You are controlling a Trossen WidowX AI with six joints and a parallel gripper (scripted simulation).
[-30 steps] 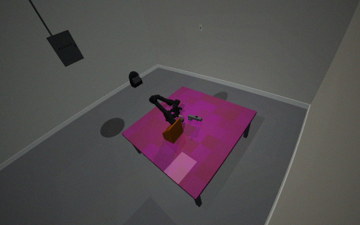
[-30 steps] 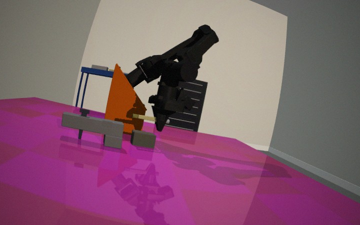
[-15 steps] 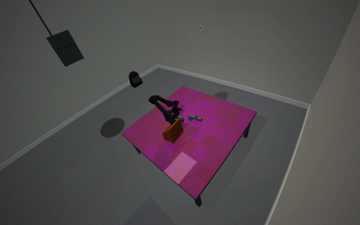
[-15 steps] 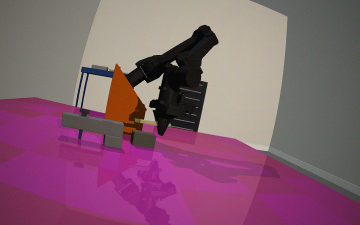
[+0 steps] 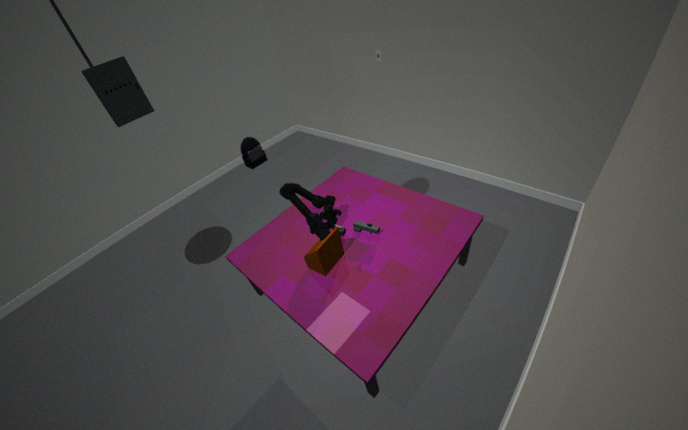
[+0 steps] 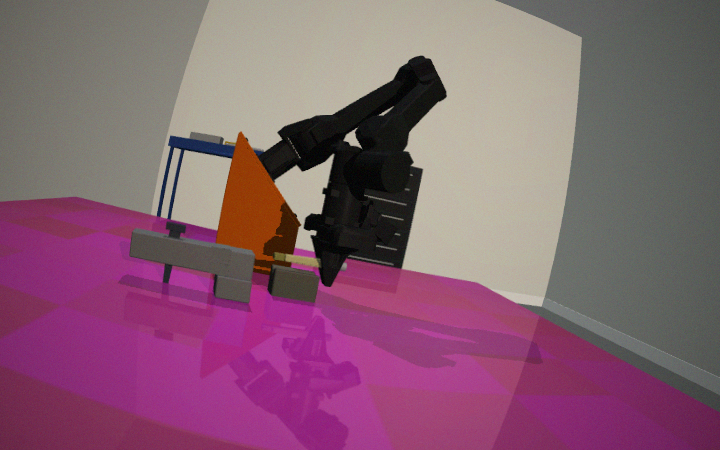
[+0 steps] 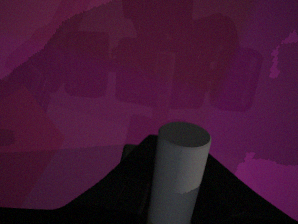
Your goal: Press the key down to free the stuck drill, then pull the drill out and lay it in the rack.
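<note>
Now: the drill 10 mm ahead of my gripper tip, 40 mm to the right of it and 30 mm above it. Also, from my gripper tip: dark key (100 mm ahead, 240 mm to the right, 30 mm above); rack (10 mm ahead, 50 mm to the right, 10 mm below); grey housing (100 mm ahead, 210 mm to the right, 10 mm above).
</note>
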